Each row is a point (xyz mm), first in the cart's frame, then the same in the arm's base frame.
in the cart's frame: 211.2 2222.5 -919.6
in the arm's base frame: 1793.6 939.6 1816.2
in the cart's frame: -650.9 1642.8 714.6
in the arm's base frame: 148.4 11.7 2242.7
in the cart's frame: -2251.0 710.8 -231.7
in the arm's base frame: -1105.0 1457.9 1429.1
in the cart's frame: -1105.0 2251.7 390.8
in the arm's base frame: 207.2 666.0 2742.9
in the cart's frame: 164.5 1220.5 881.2
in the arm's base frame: 523.7 -682.4 1744.3
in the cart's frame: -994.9 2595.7 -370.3
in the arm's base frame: 779.0 1281.7 2681.8
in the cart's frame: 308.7 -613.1 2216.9
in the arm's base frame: -766.1 -2237.9 703.2
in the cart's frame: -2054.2 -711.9 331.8
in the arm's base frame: -1833.2 575.0 394.3
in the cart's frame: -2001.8 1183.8 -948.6
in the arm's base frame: -386.3 1988.8 1463.6
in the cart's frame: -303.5 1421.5 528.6
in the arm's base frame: 401.9 -91.1 1882.9
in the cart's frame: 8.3 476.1 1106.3
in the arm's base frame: -29.3 -941.3 1238.0
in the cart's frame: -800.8 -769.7 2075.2
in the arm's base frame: -1640.7 -1528.1 786.0
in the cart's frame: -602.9 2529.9 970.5
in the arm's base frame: 470.8 -13.9 3108.8
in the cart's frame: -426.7 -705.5 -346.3
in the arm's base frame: -263.6 180.7 -305.3
